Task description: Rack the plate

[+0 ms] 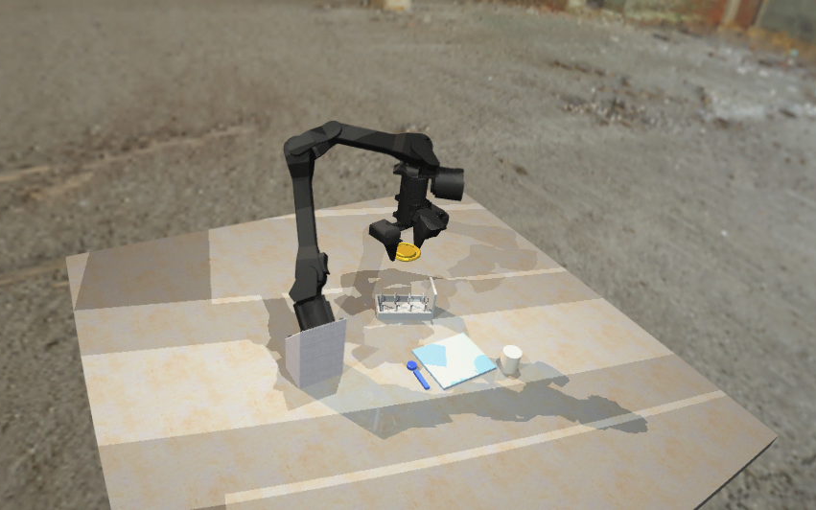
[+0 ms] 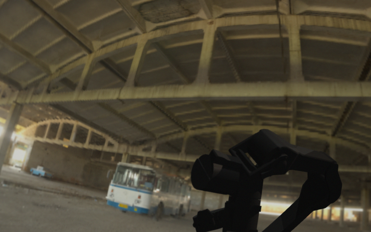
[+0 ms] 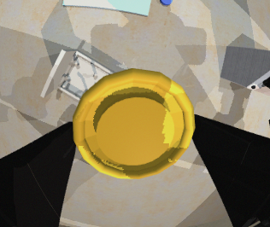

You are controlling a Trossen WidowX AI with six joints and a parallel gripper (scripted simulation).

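The dish rack lies 40 mm ahead of my gripper tip, 30 mm to the left of it and 170 mm below it. From my gripper tip the other things lie so: light blue mat (60 mm ahead, 180 mm to the right, 190 mm below); blue spoon (40 mm behind, 180 mm to the right, 190 mm below); yellow plate (10 mm above).
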